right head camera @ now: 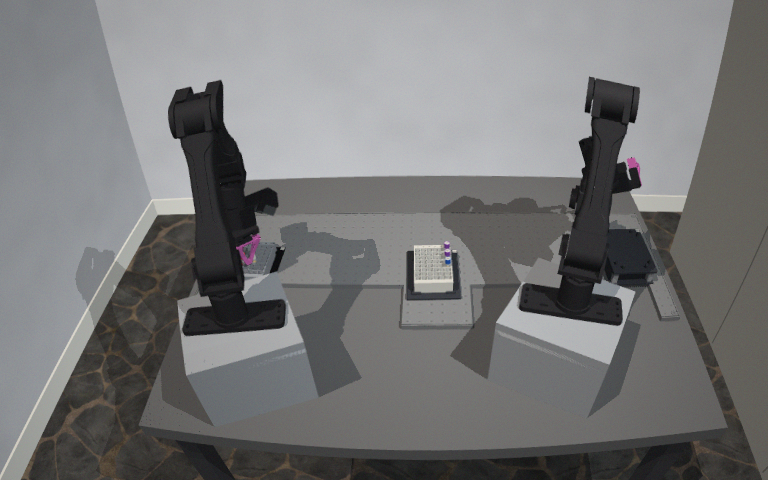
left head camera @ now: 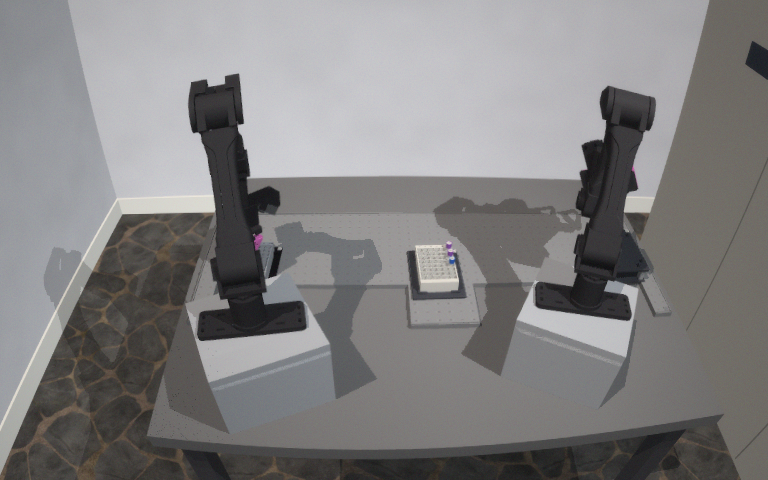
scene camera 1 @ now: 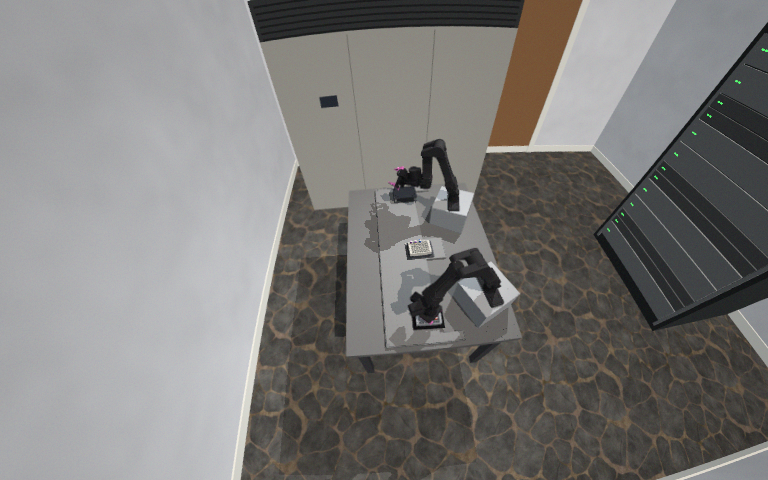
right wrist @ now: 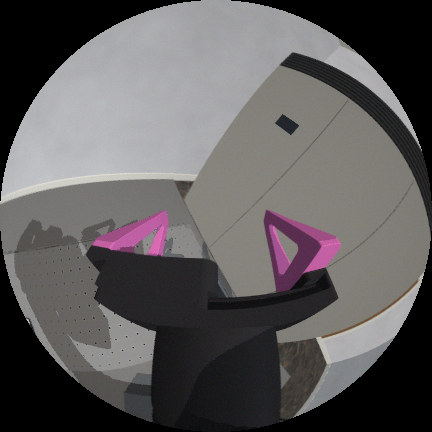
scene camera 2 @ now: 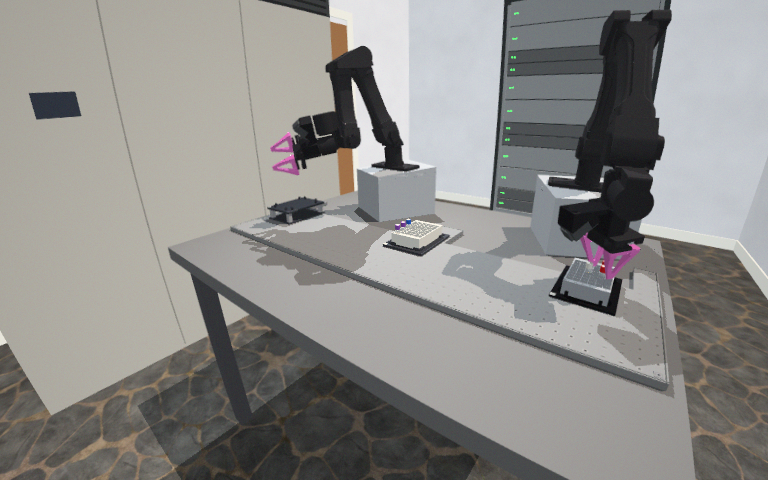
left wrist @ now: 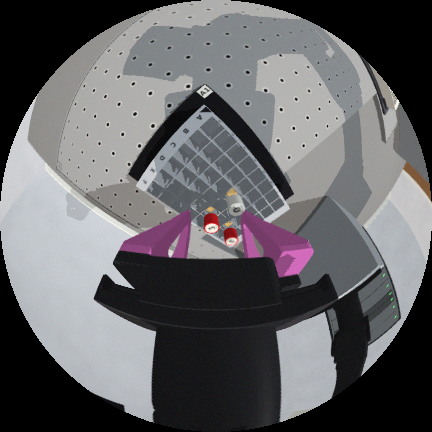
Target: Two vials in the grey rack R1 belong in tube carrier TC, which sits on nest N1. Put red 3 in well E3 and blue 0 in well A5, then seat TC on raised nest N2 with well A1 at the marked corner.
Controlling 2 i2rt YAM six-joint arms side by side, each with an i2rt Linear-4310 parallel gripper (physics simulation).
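Frame: origin at the left arm's base, x ahead, y left, z up, level; metres.
Where they show: left gripper, fingertip midpoint: [right head camera: 244, 259] [scene camera 1: 430, 318] [scene camera 2: 600, 272] [left wrist: 215, 214]; right gripper, fingertip midpoint: [right head camera: 621, 169] [scene camera 1: 391, 176] [right wrist: 215, 215] [scene camera 2: 271, 158]; left arm's base, origin of the base link: [right head camera: 234, 319] [left head camera: 251, 322] [scene camera 1: 489, 288] [scene camera 2: 585, 187] [left wrist: 344, 295]; right arm's base, origin of the base link: [right head camera: 571, 306] [left head camera: 583, 303] [scene camera 1: 453, 200] [scene camera 2: 394, 167].
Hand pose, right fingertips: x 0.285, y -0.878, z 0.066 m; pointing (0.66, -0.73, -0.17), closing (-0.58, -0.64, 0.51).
Each offset is from my right fingertips to the centre of the thing. "spot": to the spot under its first point.
Grey rack R1 {0.028 m ahead, 0.896 m left, 0.196 m down} [right head camera: 270, 261] [scene camera 2: 586, 289] holds red 3 {0.025 m ahead, 0.917 m left, 0.186 m down} [left wrist: 211, 223], another red-capped vial {0.002 m back, 0.922 m left, 0.186 m down} [left wrist: 230, 237] with its digit hard to read, and a white-capped vial marked 0 {0.020 m ahead, 0.890 m left, 0.186 m down} [left wrist: 235, 205]. My left gripper [scene camera 2: 602, 270] [left wrist: 215, 214] is partly open, fingertips low around red 3, not gripping it. White carrier TC {0.055 m back, 0.473 m left, 0.194 m down} [left head camera: 438, 286] [right head camera: 433, 286] [scene camera 2: 407, 240] sits on dark nest N1 {0.055 m back, 0.473 m left, 0.209 m down} [scene camera 2: 420, 250]. A blue-capped vial {0.066 m back, 0.441 m left, 0.184 m down} [left head camera: 451, 260] [scene camera 2: 408, 221] and two purple-capped vials stand along its edge; digits unreadable. My right gripper [scene camera 2: 272, 158] [right wrist: 215, 215] is wide open, empty, above raised nest N2 {0.095 m back, 0.011 m right, 0.189 m down} [right head camera: 629, 253] [scene camera 2: 296, 206].
R1 stands on a black base {0.028 m ahead, 0.896 m left, 0.208 m down} [scene camera 2: 601, 305] with an A1 label {spot: 0.091 m ahead, 0.829 m left, 0.211 m down} [left wrist: 204, 91]. Grey arm pedestals [left head camera: 271, 384] [left head camera: 566, 362] flank the middle. A flat light strip {spot: 0.241 m back, 0.061 m right, 0.215 m down} [right head camera: 663, 300] lies beside N2. A tall cabinet [scene camera 2: 169, 169] stands past the N2 end.
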